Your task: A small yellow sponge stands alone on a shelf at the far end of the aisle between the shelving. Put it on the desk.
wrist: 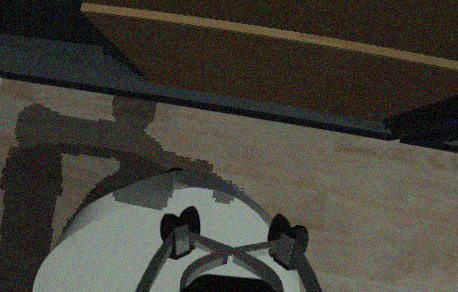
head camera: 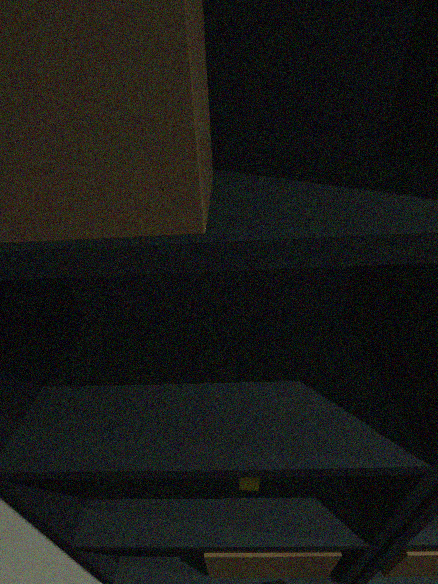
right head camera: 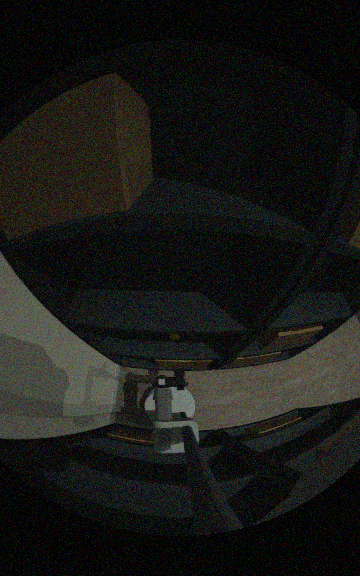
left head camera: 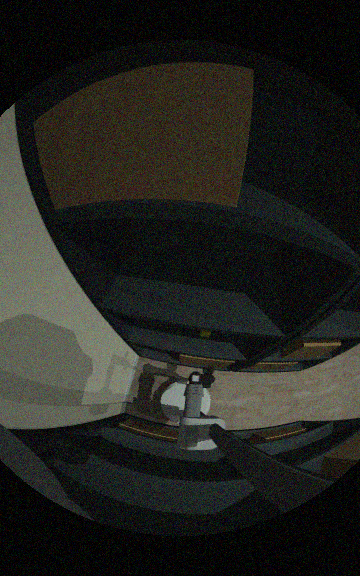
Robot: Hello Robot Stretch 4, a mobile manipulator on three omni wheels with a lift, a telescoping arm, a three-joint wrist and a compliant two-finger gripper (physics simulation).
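Frame: origin at the robot's base, x left, y down, z back, level; millimetres.
Where they show: gripper, between the fingertips: [wrist: 234,227]; robot's base, origin of its link: [left head camera: 184,400].
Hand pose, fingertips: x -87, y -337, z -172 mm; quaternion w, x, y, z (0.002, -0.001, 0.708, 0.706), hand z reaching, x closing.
Each offset is from my fingertips to the top centre of the thing. "spot": to the spot under its first point. Level surfaces: height alone.
The small yellow sponge {dx +10, dy -214, dz -355 mm} [head camera: 249,483] [left head camera: 205,333] [right head camera: 174,336] stands on a shelf {dy -169 mm} [head camera: 215,522] of the shelving in front, below a wider shelf board {dy -626 mm} [head camera: 215,425]. It is dim and low in the head camera view. My gripper [wrist: 234,227] is open and empty, its two dark fingertips apart above my own white round base. It points down over the aisle floor, away from the sponge. The sponge does not show in the wrist view. The desk does not show in these views.
A large brown box {dx +298, dy -1354, dz -355 mm} [head camera: 100,120] [left head camera: 145,135] [right head camera: 65,155] stands on an upper shelf, at the left. Brown boxes {spot: dx -47, dy +130, dz -182 mm} [head camera: 272,566] [wrist: 280,70] stand on the low shelf. A pale wall [left head camera: 45,280] [right head camera: 35,310] closes the aisle at the left. More shelving [left head camera: 170,490] stands behind my base.
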